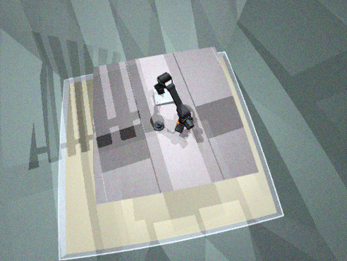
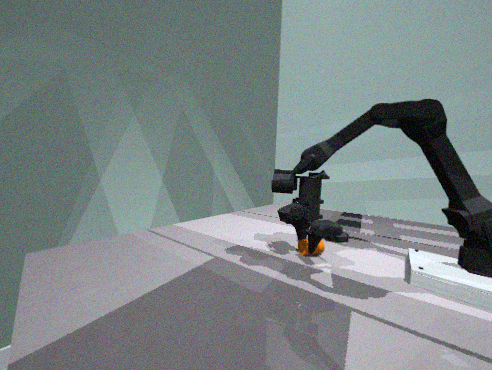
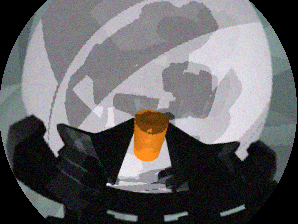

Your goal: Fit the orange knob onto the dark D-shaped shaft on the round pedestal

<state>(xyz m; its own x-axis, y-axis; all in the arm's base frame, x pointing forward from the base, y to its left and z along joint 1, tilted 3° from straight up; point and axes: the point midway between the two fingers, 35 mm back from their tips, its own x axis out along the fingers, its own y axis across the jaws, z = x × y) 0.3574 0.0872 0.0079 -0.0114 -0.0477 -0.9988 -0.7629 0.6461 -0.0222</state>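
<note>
The orange knob lies 10 mm behind my gripper tip, 10 mm to the right of it and 10 mm above it. Also, from my gripper tip: dark round pedestal (50 mm behind, 190 mm to the right, 20 mm above).
</note>
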